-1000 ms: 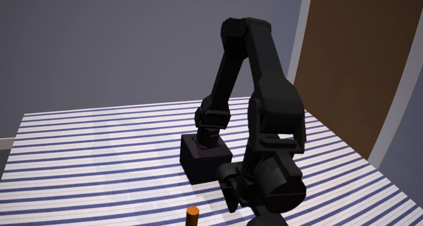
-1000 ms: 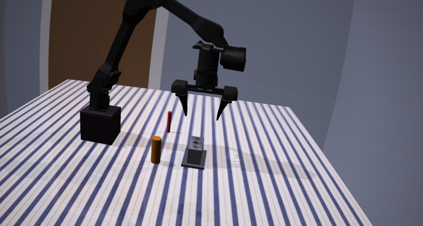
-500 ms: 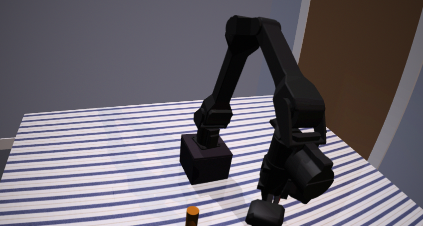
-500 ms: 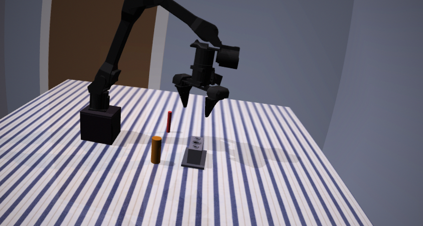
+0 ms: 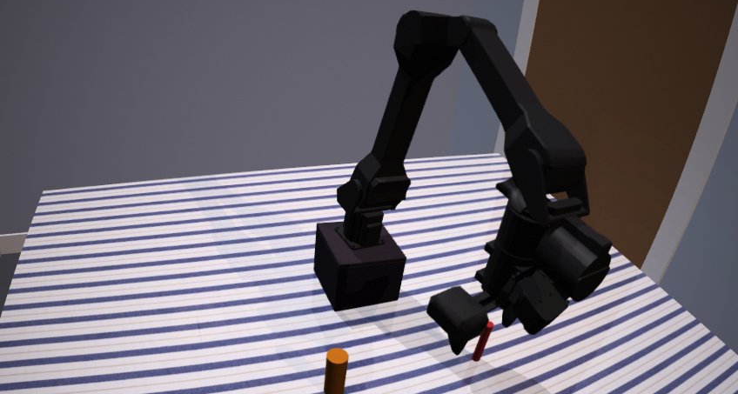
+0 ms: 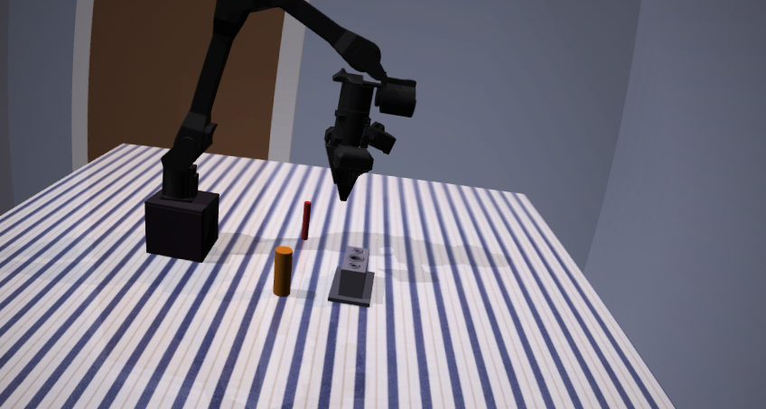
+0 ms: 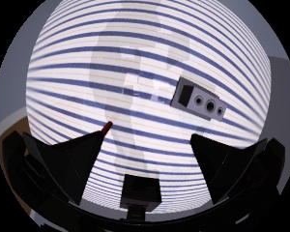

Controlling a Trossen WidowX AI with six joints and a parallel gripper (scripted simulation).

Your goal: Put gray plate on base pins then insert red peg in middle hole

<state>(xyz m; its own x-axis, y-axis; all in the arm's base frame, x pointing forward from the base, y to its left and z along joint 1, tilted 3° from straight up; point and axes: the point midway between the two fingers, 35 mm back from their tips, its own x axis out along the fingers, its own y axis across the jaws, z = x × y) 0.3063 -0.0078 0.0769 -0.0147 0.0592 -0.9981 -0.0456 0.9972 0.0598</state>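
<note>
My gripper tip is 5 cm past the red peg, 8 cm to the right of it and 9 cm above it. From my gripper tip the other things lie so: orange cylinder 10 cm behind, 15 cm to the right, 9 cm below; gray plate 3 cm ahead, 12 cm to the right, 9 cm below; flat base 3 cm ahead, 12 cm to the right, 13 cm below.
</note>
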